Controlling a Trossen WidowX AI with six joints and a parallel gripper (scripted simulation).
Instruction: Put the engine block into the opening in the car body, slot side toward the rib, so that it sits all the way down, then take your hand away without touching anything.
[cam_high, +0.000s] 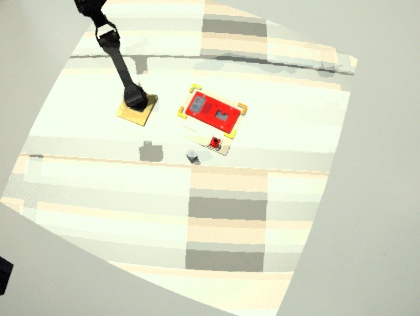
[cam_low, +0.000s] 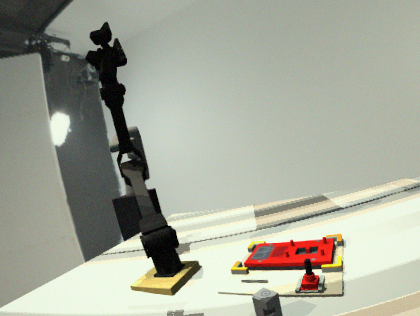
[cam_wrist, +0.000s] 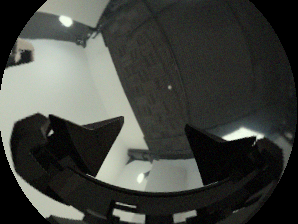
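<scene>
My gripper tip is 430 mm short of the engine block, 280 mm to the left of it and 770 mm above it. Round my gripper tip: black upright post 490 mm ahead, 190 mm to the right, 760 mm below.
</scene>
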